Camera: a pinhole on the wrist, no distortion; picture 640 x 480 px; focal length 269.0 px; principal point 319.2 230.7 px. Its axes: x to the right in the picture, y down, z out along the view. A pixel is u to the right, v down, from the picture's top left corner.
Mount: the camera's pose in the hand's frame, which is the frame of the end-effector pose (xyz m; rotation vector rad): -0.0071 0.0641 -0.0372 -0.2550 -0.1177 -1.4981
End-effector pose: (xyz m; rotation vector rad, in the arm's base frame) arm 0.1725 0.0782 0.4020 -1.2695 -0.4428 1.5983
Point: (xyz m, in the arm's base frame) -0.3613 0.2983 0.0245
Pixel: 194.4 400.3
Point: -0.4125 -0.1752 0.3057
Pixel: 163.6 116.9
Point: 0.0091 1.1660 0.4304
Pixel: outside the picture
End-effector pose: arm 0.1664 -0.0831 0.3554 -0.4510 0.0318 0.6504
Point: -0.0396 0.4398 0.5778
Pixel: 218.1 269.2
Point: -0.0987 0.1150 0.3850
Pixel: 94.7 105.9
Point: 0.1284 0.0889 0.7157
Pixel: 427.4 211.5
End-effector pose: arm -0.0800 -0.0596 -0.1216 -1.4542 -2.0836 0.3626
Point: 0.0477 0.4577 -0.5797
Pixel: 138.6 393.0
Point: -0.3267 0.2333 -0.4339
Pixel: 381.6 346.6
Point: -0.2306 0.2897 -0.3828
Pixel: 335.6 403.6
